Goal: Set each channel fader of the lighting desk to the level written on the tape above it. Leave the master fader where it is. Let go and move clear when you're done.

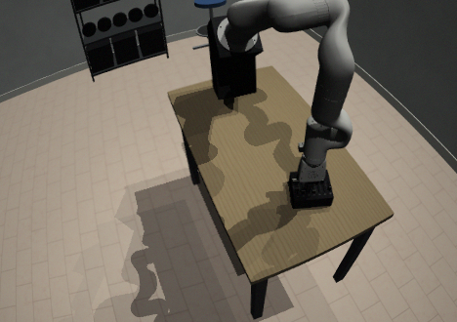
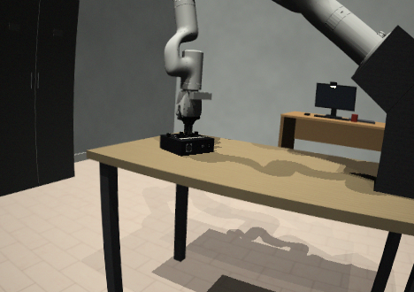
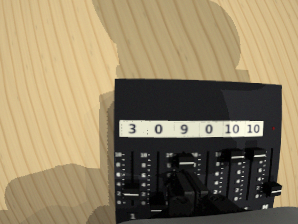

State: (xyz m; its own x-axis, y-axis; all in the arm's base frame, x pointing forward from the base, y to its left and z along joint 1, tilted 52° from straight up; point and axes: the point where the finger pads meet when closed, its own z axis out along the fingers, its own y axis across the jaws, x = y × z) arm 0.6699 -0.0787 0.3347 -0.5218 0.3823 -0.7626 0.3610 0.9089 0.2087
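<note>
Now: the fader cap 40 mm to the right of my hand, 20 mm below it and 20 mm behind it. The rest, counted from my hand: master fader 70 mm to the left, 60 mm ahead, 20 mm below.
</note>
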